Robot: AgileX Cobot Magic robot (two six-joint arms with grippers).
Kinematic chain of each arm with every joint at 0, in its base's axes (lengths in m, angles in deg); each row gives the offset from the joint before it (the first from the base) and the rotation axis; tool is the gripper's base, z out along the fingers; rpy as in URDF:
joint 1: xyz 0 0 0.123 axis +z
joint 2: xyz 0 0 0 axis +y
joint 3: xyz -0.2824 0 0.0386 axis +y
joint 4: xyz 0.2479 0 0.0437 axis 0.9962 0 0.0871
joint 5: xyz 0 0 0 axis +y
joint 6: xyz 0.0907 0 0.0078 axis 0.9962 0 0.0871
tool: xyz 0 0 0 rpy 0 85 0
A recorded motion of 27 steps. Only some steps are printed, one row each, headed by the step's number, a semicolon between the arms.
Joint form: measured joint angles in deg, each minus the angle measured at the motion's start. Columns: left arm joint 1, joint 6, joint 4, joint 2, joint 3, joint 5; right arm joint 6, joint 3, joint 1, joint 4, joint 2, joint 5.
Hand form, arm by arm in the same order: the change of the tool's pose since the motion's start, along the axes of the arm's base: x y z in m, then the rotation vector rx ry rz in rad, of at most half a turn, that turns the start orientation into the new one. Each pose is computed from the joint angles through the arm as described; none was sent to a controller.
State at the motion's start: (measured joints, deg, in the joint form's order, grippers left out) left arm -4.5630 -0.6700 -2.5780 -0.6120 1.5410 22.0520; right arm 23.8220 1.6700 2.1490 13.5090 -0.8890 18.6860
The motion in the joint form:
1: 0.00 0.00 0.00 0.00 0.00 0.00; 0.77 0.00 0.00 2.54 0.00 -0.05
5: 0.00 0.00 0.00 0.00 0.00 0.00; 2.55 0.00 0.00 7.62 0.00 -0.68
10: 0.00 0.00 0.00 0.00 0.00 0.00; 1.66 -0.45 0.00 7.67 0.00 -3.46
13: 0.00 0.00 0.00 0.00 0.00 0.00; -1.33 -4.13 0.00 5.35 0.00 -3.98
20: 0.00 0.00 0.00 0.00 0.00 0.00; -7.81 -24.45 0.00 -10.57 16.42 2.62
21: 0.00 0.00 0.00 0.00 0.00 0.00; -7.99 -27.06 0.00 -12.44 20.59 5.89
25: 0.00 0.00 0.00 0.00 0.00 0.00; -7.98 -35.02 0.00 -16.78 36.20 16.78
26: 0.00 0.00 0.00 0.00 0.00 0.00; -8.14 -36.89 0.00 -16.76 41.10 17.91
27: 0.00 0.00 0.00 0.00 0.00 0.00; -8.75 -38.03 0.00 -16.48 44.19 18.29
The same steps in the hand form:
1: 0.0000 0.0000 0.0000 0.0000 0.0000 0.0000; -0.0001 0.0012 0.0004 0.0572 0.0024 -0.0002
5: 0.0000 0.0000 0.0000 0.0000 0.0000 0.0000; 0.0001 0.0034 0.0021 0.1761 -0.0006 -0.0040
10: 0.0000 0.0000 0.0000 0.0000 0.0000 0.0000; 0.0009 0.0019 0.0088 0.1653 -0.0569 -0.0135
13: 0.0000 0.0000 0.0000 0.0000 0.0000 0.0000; -0.0013 0.0006 0.0309 0.0774 -0.1378 -0.0051
20: 0.0000 0.0000 0.0000 0.0000 0.0000 0.0000; 0.0151 -0.0046 0.1206 -0.3130 -0.1121 0.0076
21: 0.0000 0.0000 0.0000 0.0000 0.0000 0.0000; 0.0245 -0.0052 0.1252 -0.3510 -0.0292 0.0188
25: 0.0000 0.0000 0.0000 0.0000 0.0000 0.0000; 0.0646 -0.0074 0.1286 -0.4314 0.2918 0.0636
26: 0.0000 0.0000 0.0000 0.0000 0.0000 0.0000; 0.0798 -0.0069 0.1270 -0.4344 0.3632 0.0792
27: 0.0000 0.0000 0.0000 0.0000 0.0000 0.0000; 0.0898 -0.0063 0.1255 -0.4394 0.4024 0.0932

